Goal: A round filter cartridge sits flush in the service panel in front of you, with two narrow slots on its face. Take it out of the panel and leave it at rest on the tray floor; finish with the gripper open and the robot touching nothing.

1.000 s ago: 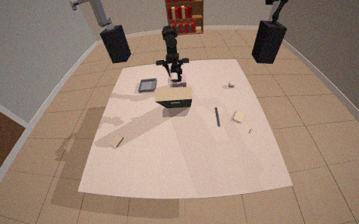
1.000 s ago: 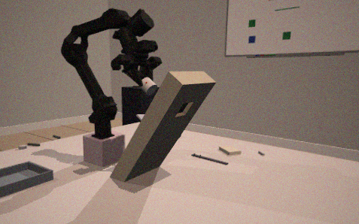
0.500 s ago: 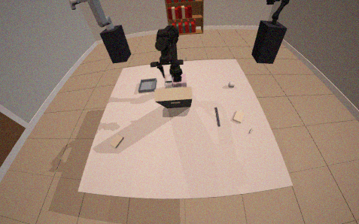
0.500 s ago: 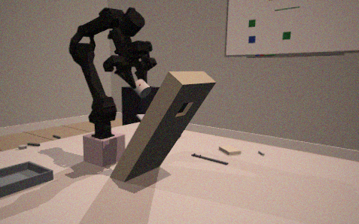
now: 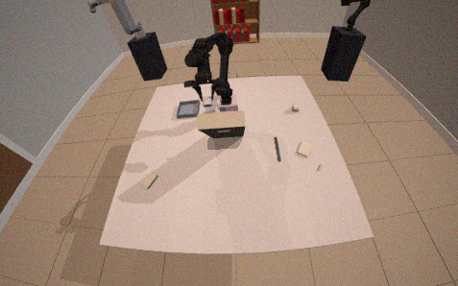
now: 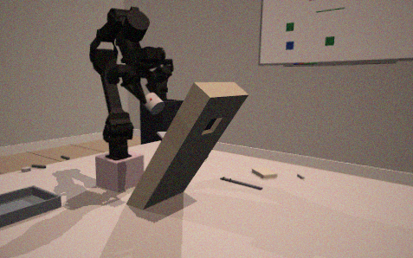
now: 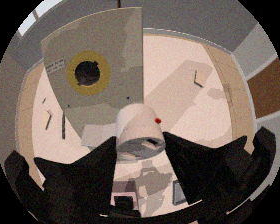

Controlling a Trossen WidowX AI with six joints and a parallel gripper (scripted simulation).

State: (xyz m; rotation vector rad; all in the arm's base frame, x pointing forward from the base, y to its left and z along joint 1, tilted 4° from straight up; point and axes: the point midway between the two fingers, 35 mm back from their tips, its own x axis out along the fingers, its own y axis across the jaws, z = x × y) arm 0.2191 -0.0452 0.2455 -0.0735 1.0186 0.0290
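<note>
Right now the grey tray is 290 mm behind my gripper tip, 230 mm to the right of it and 300 mm below it. From my gripper tip the other things lie so: round filter cartridge right at my gripper tip.
</note>
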